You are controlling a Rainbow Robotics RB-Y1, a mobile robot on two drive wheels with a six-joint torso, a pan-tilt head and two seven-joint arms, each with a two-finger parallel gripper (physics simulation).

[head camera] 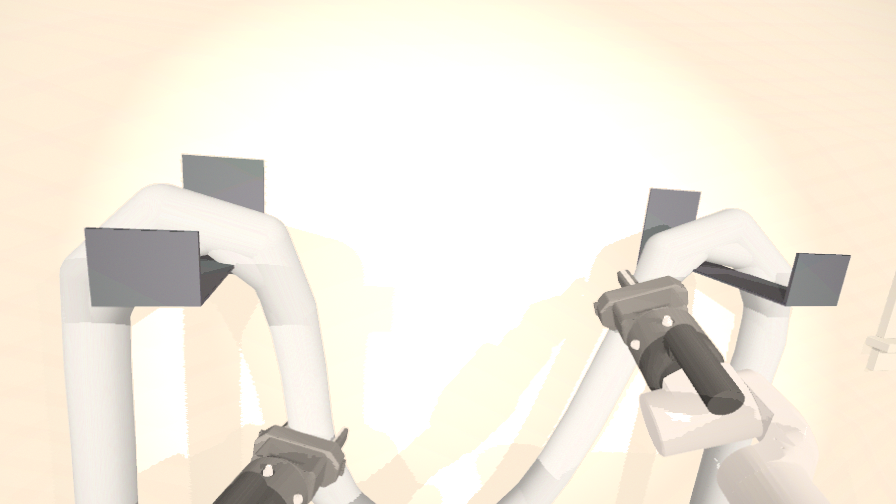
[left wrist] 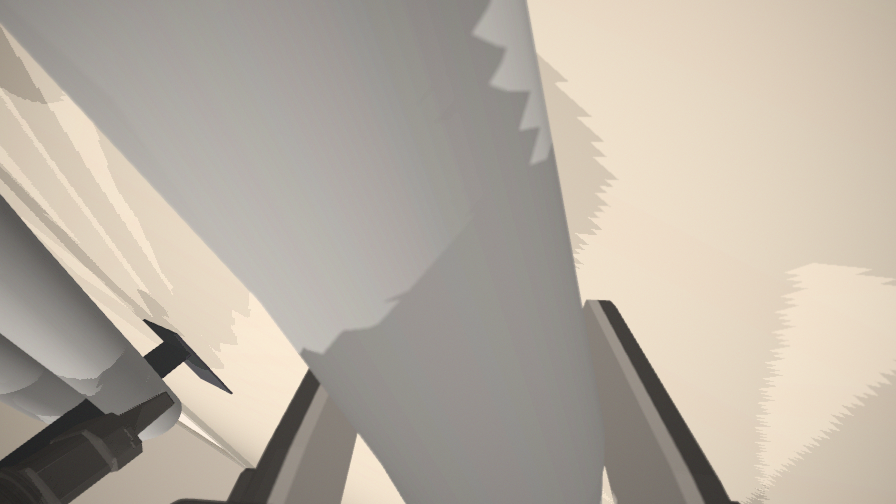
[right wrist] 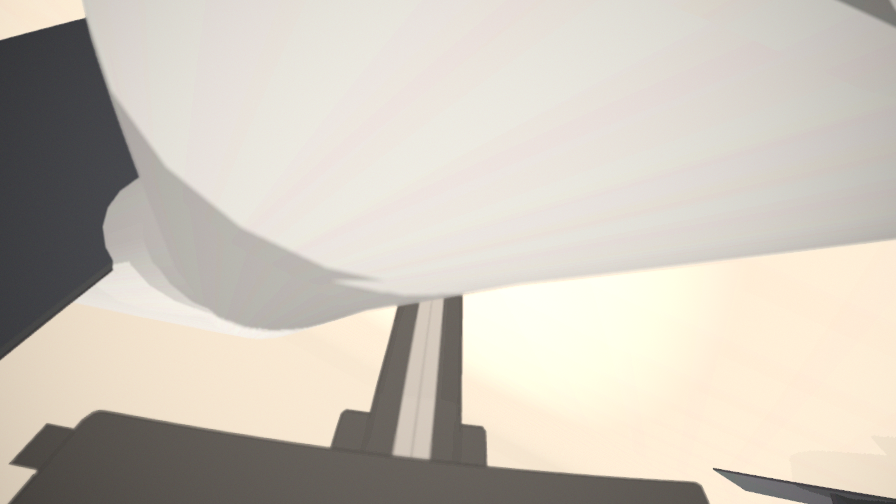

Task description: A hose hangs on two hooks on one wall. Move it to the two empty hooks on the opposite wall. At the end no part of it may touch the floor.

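The white hose (head camera: pixel 206 222) is draped over two grey hooks on the wall, a left hook (head camera: pixel 147 266) and a right hook (head camera: pixel 776 282). It sags down between them. My left gripper (head camera: pixel 335 448) is at the bottom of the head view, shut on the hose's descending part; the left wrist view shows the hose (left wrist: pixel 463 388) between both fingers. My right gripper (head camera: pixel 626 277) is shut and empty, its joined fingers (right wrist: pixel 422 313) just under the hose (right wrist: pixel 501 144) beside the right hook's back plate (head camera: pixel 670 216).
The cream wall fills the background. The right hook's dark arm (head camera: pixel 739 282) runs just right of my right gripper. My own right arm (head camera: pixel 701 376) rises from the lower right.
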